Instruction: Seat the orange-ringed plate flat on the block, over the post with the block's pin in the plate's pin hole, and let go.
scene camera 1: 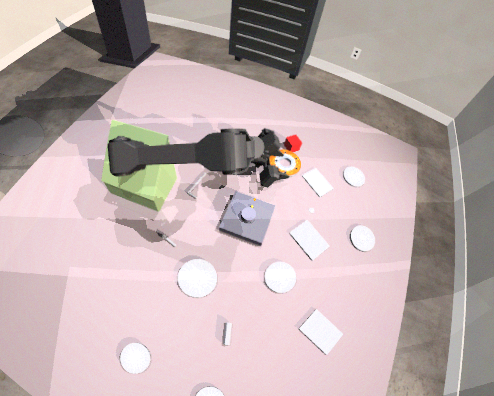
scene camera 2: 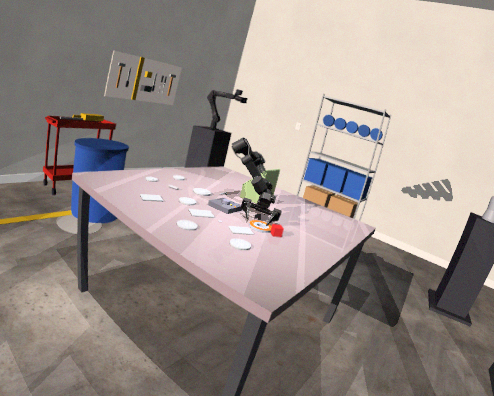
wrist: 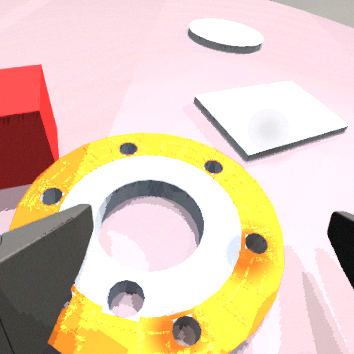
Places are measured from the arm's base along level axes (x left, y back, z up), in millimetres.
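Pixels of known places: gripper, fingertip midpoint: (scene camera 1: 286, 166) (scene camera 2: 256, 222) (wrist: 213, 219); arm's base, origin of the base link: (scene camera 1: 137, 154) (scene camera 2: 262, 175).
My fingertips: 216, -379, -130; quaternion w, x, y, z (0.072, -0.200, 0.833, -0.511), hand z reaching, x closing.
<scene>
For each thing: its top centre in the pictures, then the offset to it from my fingertips, as dx, dy, dz.
- orange-ringed plate, middle of its top: (wrist: 149, 219) (scene camera 1: 285, 161) (scene camera 2: 261, 225) +22, +7, -8
- grey block, middle of its top: (scene camera 1: 248, 213) (scene camera 2: 226, 200) -215, +57, +19
- red cube, middle of its top: (scene camera 1: 294, 140) (scene camera 2: 278, 226) +104, +1, +20
- white rectangular tile, middle of its top: (wrist: 274, 109) (scene camera 1: 318, 181) (scene camera 2: 241, 229) -6, -116, -15
- white disc, middle of its top: (wrist: 226, 30) (scene camera 1: 354, 176) (scene camera 2: 240, 243) +70, -239, -13
The orange-ringed plate (scene camera 1: 297, 163) (scene camera 2: 254, 227) (wrist: 265, 210) lies flat on the table beside the red cube. It has a large centre hole, small holes around its orange ring and a further hole in its white part. My gripper (scene camera 1: 279, 162) (scene camera 2: 261, 219) (wrist: 213, 219) is open and empty, low over the plate. In the wrist view the left finger hides part of the plate's left side; the right finger is beyond its right edge. The grey block (scene camera 1: 260, 226) (scene camera 2: 220, 206) lies apart from the plate, with its round post (scene camera 1: 248, 214) upright and bare. Small yellow-orange marks show beside the post; which is the pin I cannot tell.
A red cube (scene camera 1: 293, 143) (scene camera 2: 276, 230) (wrist: 22, 95) stands close to the plate. A white rectangular tile (scene camera 1: 317, 182) (wrist: 270, 117) and a white disc (scene camera 1: 354, 176) (wrist: 225, 34) lie beyond it. A green block (scene camera 1: 135, 190) stands under the arm. Several other white discs and tiles are spread about.
</scene>
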